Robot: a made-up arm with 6 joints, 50 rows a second.
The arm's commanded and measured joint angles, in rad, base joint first. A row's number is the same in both.
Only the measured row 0 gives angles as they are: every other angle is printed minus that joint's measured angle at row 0.
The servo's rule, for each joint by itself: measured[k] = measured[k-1] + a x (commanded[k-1-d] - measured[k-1]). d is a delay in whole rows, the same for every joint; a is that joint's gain. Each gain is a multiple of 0.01, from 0.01 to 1. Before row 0 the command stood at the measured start. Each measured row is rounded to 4 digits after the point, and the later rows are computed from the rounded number. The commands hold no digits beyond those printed.
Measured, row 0:
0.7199 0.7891 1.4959 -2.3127 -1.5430 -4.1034
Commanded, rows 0 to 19:
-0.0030 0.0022 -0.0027 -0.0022 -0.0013 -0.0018
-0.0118 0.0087 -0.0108 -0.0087 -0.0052 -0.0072
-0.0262 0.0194 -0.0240 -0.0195 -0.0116 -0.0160
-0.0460 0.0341 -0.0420 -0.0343 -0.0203 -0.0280
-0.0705 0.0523 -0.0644 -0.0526 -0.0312 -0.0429
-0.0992 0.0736 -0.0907 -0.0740 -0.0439 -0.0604
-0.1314 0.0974 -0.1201 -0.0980 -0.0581 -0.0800
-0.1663 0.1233 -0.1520 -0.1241 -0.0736 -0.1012
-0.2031 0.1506 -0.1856 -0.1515 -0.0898 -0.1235
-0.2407 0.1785 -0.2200 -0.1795 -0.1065 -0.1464
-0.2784 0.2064 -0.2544 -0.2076 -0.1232 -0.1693
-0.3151 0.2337 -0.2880 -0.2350 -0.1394 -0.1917
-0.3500 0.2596 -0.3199 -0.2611 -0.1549 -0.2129
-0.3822 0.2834 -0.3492 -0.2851 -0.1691 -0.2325
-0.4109 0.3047 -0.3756 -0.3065 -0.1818 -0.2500
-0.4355 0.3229 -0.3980 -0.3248 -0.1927 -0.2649
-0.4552 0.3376 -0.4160 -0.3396 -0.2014 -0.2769
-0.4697 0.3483 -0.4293 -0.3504 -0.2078 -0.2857
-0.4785 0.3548 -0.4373 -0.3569 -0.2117 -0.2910
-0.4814 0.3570 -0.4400 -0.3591 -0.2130 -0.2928
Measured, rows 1 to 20:
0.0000 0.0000 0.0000 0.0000 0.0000 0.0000
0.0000 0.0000 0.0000 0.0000 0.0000 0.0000
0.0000 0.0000 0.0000 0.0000 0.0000 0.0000
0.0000 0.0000 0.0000 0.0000 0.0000 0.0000
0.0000 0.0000 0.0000 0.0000 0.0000 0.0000
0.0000 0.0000 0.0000 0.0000 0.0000 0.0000
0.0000 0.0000 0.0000 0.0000 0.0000 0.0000
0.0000 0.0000 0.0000 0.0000 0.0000 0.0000
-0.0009 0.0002 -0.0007 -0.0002 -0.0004 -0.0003
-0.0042 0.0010 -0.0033 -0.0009 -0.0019 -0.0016
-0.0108 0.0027 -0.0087 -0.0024 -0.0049 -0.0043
-0.0214 0.0055 -0.0174 -0.0050 -0.0097 -0.0088
-0.0361 0.0097 -0.0296 -0.0088 -0.0164 -0.0153
-0.0550 0.0155 -0.0455 -0.0140 -0.0249 -0.0239
-0.0779 0.0229 -0.0649 -0.0207 -0.0352 -0.0346
-0.1044 0.0319 -0.0875 -0.0290 -0.0471 -0.0473
-0.1340 0.0426 -0.1130 -0.0388 -0.0603 -0.0618
-0.1660 0.0548 -0.1408 -0.0501 -0.0746 -0.0779
-0.1997 0.0684 -0.1703 -0.0627 -0.0897 -0.0953
-0.2343 0.0833 -0.2009 -0.0765 -0.1051 -0.1136
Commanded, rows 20 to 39:
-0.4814 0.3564 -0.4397 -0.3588 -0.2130 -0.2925
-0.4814 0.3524 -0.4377 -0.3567 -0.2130 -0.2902
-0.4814 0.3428 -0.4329 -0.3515 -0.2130 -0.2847
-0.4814 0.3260 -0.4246 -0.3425 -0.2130 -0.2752
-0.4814 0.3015 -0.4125 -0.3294 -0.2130 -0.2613
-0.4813 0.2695 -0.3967 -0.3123 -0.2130 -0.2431
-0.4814 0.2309 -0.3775 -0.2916 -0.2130 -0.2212
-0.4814 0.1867 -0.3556 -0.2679 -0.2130 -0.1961
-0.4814 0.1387 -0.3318 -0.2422 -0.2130 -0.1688
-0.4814 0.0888 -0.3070 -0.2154 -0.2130 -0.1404
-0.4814 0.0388 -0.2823 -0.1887 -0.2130 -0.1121
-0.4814 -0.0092 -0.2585 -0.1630 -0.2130 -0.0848
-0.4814 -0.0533 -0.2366 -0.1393 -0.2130 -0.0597
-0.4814 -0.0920 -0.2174 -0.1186 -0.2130 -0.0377
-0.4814 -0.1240 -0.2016 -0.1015 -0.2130 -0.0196
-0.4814 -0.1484 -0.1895 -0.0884 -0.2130 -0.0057
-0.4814 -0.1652 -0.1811 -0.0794 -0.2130 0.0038
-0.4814 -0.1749 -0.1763 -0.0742 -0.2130 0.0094
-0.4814 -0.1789 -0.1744 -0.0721 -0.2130 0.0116
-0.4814 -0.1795 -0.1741 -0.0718 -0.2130 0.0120
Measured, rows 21 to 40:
-0.2690 0.0992 -0.2318 -0.0913 -0.1205 -0.1325
-0.3030 0.1158 -0.2623 -0.1068 -0.1356 -0.1515
-0.3354 0.1328 -0.2918 -0.1228 -0.1499 -0.1702
-0.3654 0.1499 -0.3194 -0.1390 -0.1632 -0.1882
-0.3923 0.1668 -0.3445 -0.1550 -0.1750 -0.2051
-0.4155 0.1831 -0.3665 -0.1706 -0.1852 -0.2204
-0.4344 0.1986 -0.3849 -0.1855 -0.1934 -0.2338
-0.4485 0.2129 -0.3992 -0.1994 -0.1995 -0.2450
-0.4584 0.2258 -0.4097 -0.2122 -0.2037 -0.2540
-0.4653 0.2372 -0.4170 -0.2238 -0.2066 -0.2609
-0.4701 0.2467 -0.4211 -0.2340 -0.2086 -0.2654
-0.4735 0.2538 -0.4220 -0.2427 -0.2100 -0.2673
-0.4759 0.2581 -0.4195 -0.2496 -0.2109 -0.2662
-0.4775 0.2591 -0.4136 -0.2546 -0.2116 -0.2618
-0.4787 0.2566 -0.4042 -0.2576 -0.2120 -0.2541
-0.4795 0.2503 -0.3916 -0.2584 -0.2123 -0.2431
-0.4801 0.2403 -0.3761 -0.2571 -0.2125 -0.2290
-0.4805 0.2267 -0.3581 -0.2538 -0.2127 -0.2122
-0.4808 0.2098 -0.3384 -0.2486 -0.2128 -0.1932
-0.4810 0.1901 -0.3176 -0.2418 -0.2129 -0.1726

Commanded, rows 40 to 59:
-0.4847 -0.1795 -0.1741 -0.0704 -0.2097 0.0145
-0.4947 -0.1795 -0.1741 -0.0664 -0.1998 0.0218
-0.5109 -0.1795 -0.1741 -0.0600 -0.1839 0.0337
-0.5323 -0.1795 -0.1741 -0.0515 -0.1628 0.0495
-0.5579 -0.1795 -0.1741 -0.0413 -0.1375 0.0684
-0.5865 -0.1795 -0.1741 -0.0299 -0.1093 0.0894
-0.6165 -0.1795 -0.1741 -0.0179 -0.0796 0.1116
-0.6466 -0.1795 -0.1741 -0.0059 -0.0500 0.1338
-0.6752 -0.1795 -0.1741 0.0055 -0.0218 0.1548
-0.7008 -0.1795 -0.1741 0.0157 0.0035 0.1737
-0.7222 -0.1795 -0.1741 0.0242 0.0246 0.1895
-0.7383 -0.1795 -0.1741 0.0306 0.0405 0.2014
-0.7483 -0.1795 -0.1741 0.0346 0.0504 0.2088
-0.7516 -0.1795 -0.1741 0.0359 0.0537 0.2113
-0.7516 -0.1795 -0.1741 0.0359 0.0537 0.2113
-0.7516 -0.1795 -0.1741 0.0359 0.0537 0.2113
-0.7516 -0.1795 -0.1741 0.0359 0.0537 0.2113
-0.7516 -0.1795 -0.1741 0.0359 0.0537 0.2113
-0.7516 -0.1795 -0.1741 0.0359 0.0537 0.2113
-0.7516 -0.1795 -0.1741 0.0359 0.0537 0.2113
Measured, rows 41 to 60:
-0.4811 0.1682 -0.2965 -0.2336 -0.2129 -0.1511
-0.4812 0.1448 -0.2759 -0.2244 -0.2129 -0.1296
-0.4813 0.1206 -0.2566 -0.2146 -0.2129 -0.1087
-0.4813 0.0964 -0.2392 -0.2045 -0.2129 -0.0891
-0.4813 0.0729 -0.2241 -0.1945 -0.2129 -0.0714
-0.4813 0.0506 -0.2117 -0.1849 -0.2129 -0.0560
-0.4813 0.0299 -0.2020 -0.1759 -0.2129 -0.0432
-0.4813 0.0111 -0.1947 -0.1676 -0.2129 -0.0327
-0.4823 -0.0061 -0.1893 -0.1598 -0.2119 -0.0237
-0.4860 -0.0217 -0.1853 -0.1523 -0.2081 -0.0151
-0.4935 -0.0359 -0.1824 -0.1449 -0.2006 -0.0058
-0.5051 -0.0488 -0.1802 -0.1374 -0.1889 0.0047
-0.5209 -0.0606 -0.1786 -0.1297 -0.1730 0.0168
-0.5406 -0.0713 -0.1774 -0.1217 -0.1533 0.0306
-0.5634 -0.0810 -0.1765 -0.1134 -0.1305 0.0460
-0.5884 -0.0899 -0.1759 -0.1048 -0.1055 0.0627
-0.6144 -0.0980 -0.1754 -0.0960 -0.0796 0.0802
-0.6403 -0.1053 -0.1751 -0.0871 -0.0538 0.0980
-0.6649 -0.1120 -0.1748 -0.0782 -0.0295 0.1154
-0.6869 -0.1181 -0.1746 -0.0695 -0.0078 0.1317

